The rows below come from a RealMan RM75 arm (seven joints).
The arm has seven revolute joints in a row. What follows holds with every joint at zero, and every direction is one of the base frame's.
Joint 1 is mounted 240.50 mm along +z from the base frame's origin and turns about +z.
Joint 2 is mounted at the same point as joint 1 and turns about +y.
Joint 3 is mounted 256.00 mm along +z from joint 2 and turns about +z.
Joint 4 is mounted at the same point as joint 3 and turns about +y.
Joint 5 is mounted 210.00 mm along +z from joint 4 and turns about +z.
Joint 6 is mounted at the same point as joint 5 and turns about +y.
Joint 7 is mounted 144.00 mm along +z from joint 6 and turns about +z.
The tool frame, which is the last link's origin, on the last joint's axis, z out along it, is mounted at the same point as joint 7; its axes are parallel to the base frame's.
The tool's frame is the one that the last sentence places.
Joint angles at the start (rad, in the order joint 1, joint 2, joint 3, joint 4, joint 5, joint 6, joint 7):
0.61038 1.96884 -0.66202 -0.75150 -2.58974 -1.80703 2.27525
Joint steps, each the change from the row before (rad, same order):
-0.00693 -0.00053 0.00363 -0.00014 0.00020 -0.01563 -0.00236
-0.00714 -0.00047 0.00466 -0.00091 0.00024 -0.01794 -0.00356
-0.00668 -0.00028 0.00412 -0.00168 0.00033 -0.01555 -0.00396
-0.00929 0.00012 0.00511 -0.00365 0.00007 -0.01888 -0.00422
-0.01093 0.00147 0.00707 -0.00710 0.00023 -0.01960 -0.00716
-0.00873 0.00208 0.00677 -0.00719 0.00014 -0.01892 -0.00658
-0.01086 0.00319 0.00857 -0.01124 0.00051 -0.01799 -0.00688
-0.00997 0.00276 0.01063 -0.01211 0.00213 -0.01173 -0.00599
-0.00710 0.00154 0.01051 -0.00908 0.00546 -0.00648 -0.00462
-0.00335 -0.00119 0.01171 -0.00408 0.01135 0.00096 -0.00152
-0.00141 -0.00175 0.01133 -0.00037 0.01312 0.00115 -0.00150
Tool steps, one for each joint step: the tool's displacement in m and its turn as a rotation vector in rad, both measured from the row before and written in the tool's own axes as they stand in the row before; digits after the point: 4 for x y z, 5 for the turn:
0.0040 0.0002 -0.0003 -0.01290 0.00670 0.00588
0.0041 0.0005 -0.0005 -0.01456 0.00678 0.00481
0.0037 0.0004 -0.0005 -0.01228 0.00521 0.00327
0.0047 0.0003 -0.0007 -0.01414 0.00572 0.00495
0.0050 0.0004 -0.0008 -0.01420 0.00296 0.00236
0.0041 0.0008 -0.0006 -0.01386 0.00288 0.00052
0.0044 0.0006 -0.0009 -0.01191 -0.00122 0.00065
0.0032 0.0001 -0.0014 -0.00712 -0.00867 0.00031
0.0016 0.0001 -0.0015 -0.00559 -0.01323 -0.00087
-0.0006 -0.0002 -0.0020 -0.00414 -0.02175 -0.00073
-0.0012 0.0002 -0.0017 -0.00702 -0.02150 -0.00159

